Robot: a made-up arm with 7 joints. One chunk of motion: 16 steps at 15 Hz.
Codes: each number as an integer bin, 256 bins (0 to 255) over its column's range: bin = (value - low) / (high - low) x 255, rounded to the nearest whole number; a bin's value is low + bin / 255 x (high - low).
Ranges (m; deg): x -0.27..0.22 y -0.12..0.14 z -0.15..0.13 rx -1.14..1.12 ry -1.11..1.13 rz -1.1..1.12
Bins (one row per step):
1: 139 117 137 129 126 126
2: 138 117 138 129 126 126
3: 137 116 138 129 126 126
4: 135 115 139 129 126 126
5: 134 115 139 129 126 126
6: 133 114 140 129 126 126
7: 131 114 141 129 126 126
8: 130 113 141 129 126 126
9: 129 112 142 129 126 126
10: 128 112 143 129 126 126
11: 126 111 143 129 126 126
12: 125 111 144 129 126 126
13: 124 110 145 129 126 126
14: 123 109 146 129 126 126
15: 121 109 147 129 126 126
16: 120 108 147 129 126 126
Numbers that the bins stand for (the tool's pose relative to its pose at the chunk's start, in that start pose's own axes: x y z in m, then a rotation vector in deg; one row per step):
1: -0.0029 -0.0007 0.0004 0.00 0.00 0.00
2: -0.0048 -0.0007 0.0015 0.00 0.00 0.00
3: -0.0067 -0.0017 0.0015 0.00 0.00 0.00
4: -0.0106 -0.0027 0.0026 0.00 0.00 0.00
5: -0.0125 -0.0027 0.0026 0.00 0.00 0.00
6: -0.0144 -0.0038 0.0037 0.00 0.00 0.00
7: -0.0183 -0.0038 0.0048 0.00 0.00 0.00
8: -0.0202 -0.0048 0.0048 0.00 0.00 0.00
9: -0.0221 -0.0058 0.0059 0.00 0.00 0.00
10: -0.0240 -0.0058 0.0070 0.00 0.00 0.00
11: -0.0279 -0.0068 0.0070 0.00 0.00 0.00
12: -0.0298 -0.0068 0.0081 0.00 0.00 0.00
13: -0.0317 -0.0078 0.0092 0.00 0.00 0.00
14: -0.0336 -0.0089 0.0103 0.00 0.00 0.00
15: -0.0375 -0.0089 0.0114 0.00 0.00 0.00
16: -0.0394 -0.0099 0.0114 0.00 0.00 0.00

